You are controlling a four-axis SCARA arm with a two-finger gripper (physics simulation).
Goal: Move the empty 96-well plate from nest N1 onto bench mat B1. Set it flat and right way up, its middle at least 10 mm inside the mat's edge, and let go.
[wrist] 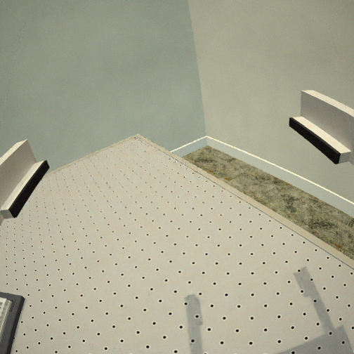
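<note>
My gripper (162, 124) is open and empty, its two pale fingers with black pads wide apart at the left and right sides of the wrist view, above the bench. At the lower left edge, part of a pale gridded plate (3, 312) shows inside a dark nest (17, 317); the rest of both is cut off by the view's edge. No label on the nest can be read. The plate lies outside the space between the fingers. Bench mat B1 does not show in the wrist view.
The pale bench top (150, 225) has rows of small holes, and its far corner is near the middle of the view. Grey arm shadows (193, 320) fall on it at the lower right. Beyond its right edge are a mottled floor (240, 185) and walls.
</note>
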